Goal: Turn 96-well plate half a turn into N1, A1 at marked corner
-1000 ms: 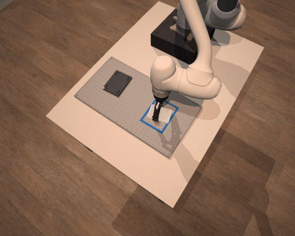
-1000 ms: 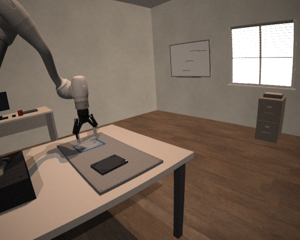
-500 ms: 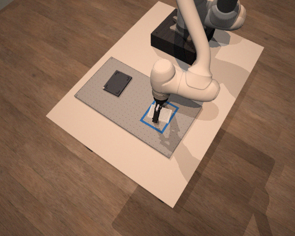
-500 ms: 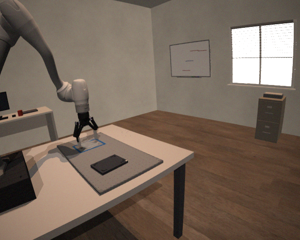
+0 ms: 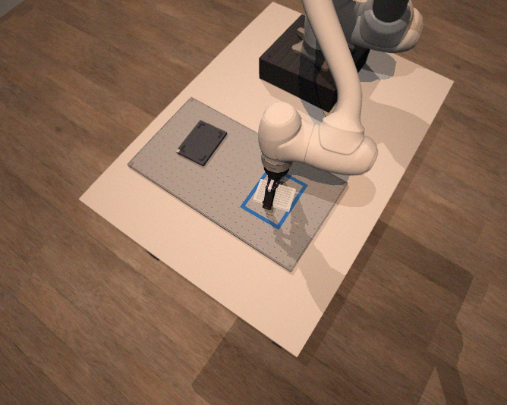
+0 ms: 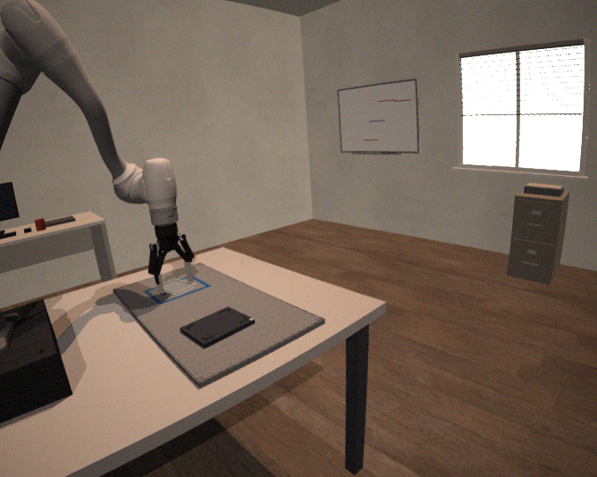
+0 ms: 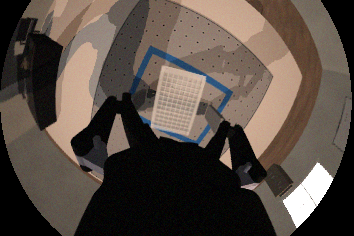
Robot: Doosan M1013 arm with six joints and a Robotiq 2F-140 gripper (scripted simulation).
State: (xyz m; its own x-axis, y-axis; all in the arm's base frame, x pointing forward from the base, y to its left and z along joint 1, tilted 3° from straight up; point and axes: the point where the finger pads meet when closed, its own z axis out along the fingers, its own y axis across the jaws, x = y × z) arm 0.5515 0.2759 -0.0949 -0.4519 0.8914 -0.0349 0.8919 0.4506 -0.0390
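My hand is 2 cm above the white 96-well plate. From my hand the other things lie so: dark plate nest N1 (4 cm ahead, 34 cm to the right, 2 cm below).
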